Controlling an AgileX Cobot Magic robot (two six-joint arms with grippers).
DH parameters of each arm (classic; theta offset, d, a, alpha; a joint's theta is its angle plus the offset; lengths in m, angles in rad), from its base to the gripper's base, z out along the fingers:
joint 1: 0 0.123 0 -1.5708
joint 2: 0.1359 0 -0.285 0
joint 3: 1.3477 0 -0.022 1.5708
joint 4: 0 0.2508 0 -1.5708
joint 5: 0 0 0.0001 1.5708
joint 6: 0 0.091 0 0
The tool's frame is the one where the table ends.
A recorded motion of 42 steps. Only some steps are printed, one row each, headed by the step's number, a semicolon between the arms.
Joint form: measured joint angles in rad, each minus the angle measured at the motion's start. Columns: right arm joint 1, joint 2, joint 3, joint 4, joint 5, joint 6; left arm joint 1, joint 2, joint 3, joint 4, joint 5, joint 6.
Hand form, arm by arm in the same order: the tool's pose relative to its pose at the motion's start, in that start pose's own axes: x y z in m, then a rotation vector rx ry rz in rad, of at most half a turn. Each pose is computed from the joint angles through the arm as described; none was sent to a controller.
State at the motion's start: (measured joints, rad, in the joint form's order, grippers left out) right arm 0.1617 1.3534 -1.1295 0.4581 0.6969 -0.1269; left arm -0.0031 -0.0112 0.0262 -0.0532 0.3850 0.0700
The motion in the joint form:
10: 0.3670 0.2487 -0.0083 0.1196 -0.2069 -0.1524; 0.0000 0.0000 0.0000 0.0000 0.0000 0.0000
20: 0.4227 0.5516 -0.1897 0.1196 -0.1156 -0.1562; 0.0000 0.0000 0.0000 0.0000 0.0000 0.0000
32: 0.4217 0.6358 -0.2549 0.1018 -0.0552 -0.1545; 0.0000 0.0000 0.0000 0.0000 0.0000 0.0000
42: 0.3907 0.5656 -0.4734 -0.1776 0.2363 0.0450; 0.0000 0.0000 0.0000 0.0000 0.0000 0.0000
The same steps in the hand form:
10: 0.0478 0.0895 0.0969 -0.2039 0.1384 -0.2381; 0.0000 0.0000 0.0000 0.0000 0.0000 0.0000
20: 0.0699 0.1057 0.1820 -0.2077 0.3602 -0.2702; 0.0000 0.0000 0.0000 0.0000 0.0000 0.0000
32: 0.0756 0.1044 0.2043 -0.2015 0.4375 -0.2844; 0.0000 0.0000 0.0000 0.0000 0.0000 0.0000
42: 0.0165 0.1125 0.1540 -0.0921 0.4493 -0.3650; 0.0000 0.0000 0.0000 0.0000 0.0000 0.0000

